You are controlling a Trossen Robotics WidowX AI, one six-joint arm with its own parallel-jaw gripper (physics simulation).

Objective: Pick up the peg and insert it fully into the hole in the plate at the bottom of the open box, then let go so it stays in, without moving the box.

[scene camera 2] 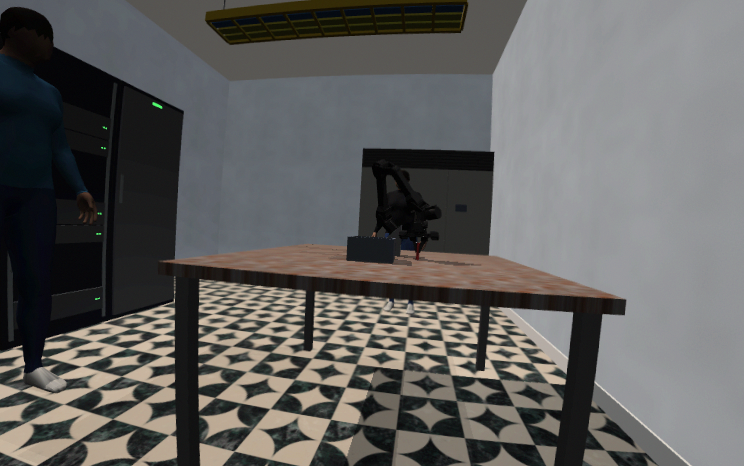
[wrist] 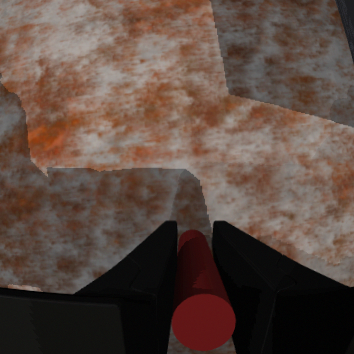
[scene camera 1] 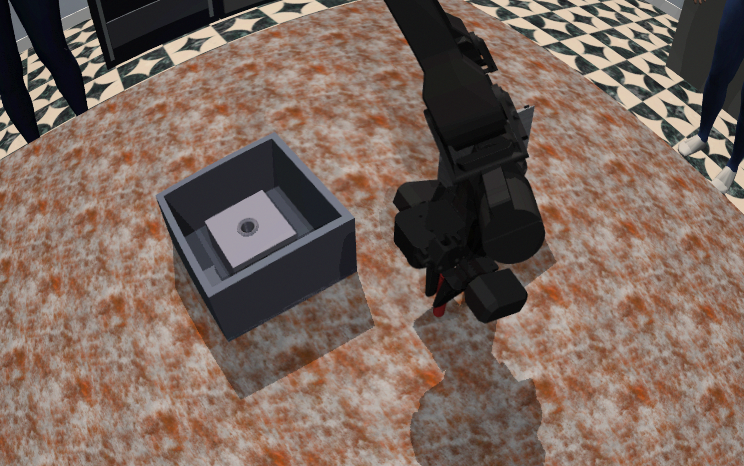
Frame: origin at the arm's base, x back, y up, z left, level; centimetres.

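Seen in the pictures: gripper, fingertip midpoint: [scene camera 2: 417, 252] [wrist: 194, 231] [scene camera 1: 433, 300]; arm's base at its link origin: [scene camera 2: 394, 231].
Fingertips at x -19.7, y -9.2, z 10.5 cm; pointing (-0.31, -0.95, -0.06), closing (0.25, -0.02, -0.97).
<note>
Pixels of each thing's top centre, then the offset from my fingertips to it. "pt": a spot on its surface instead. Level surfaces: height alone.
- red peg at its top centre: [wrist: 207, 323] [scene camera 1: 446, 272] [scene camera 2: 418, 242] dx +1.2, dy +4.5, dz +0.3 cm
- dark grey open box at its top centre: [scene camera 1: 242, 204] [scene camera 2: 373, 237] dx -10.5, dy +6.3, dz -21.2 cm
- pale plate at its top centre: [scene camera 1: 247, 225] dx -10.5, dy +2.6, dz -21.2 cm
- empty round hole at a spot on its surface: [scene camera 1: 247, 226] pt dx -10.2, dy +1.4, dz -22.0 cm
- white table at its surface level: dy -3.5 cm
The red peg [scene camera 1: 438, 311] [scene camera 2: 417, 251] [wrist: 203, 322] stands roughly upright, its lower end at or very near the table top. My gripper [scene camera 1: 433, 299] [wrist: 194, 231] points down and is shut on the peg, with one finger on each side. The peg's round top faces the camera in the wrist view. The dark grey open box [scene camera 1: 291, 285] [scene camera 2: 370, 250] stands apart from the gripper, to its left in both scene views. Inside it, the pale plate [scene camera 1: 230, 244] lies at the bottom, with an empty round hole [scene camera 1: 247, 226] near its middle.
The box's raised walls surround the plate on all sides. The mottled orange and white table [scene camera 1: 351, 406] [scene camera 2: 494, 282] bears the box and the peg. The black arm [scene camera 1: 461, 93] [scene camera 2: 381, 192] reaches over the table. People and dark cabinets stand beyond the table's edges.
</note>
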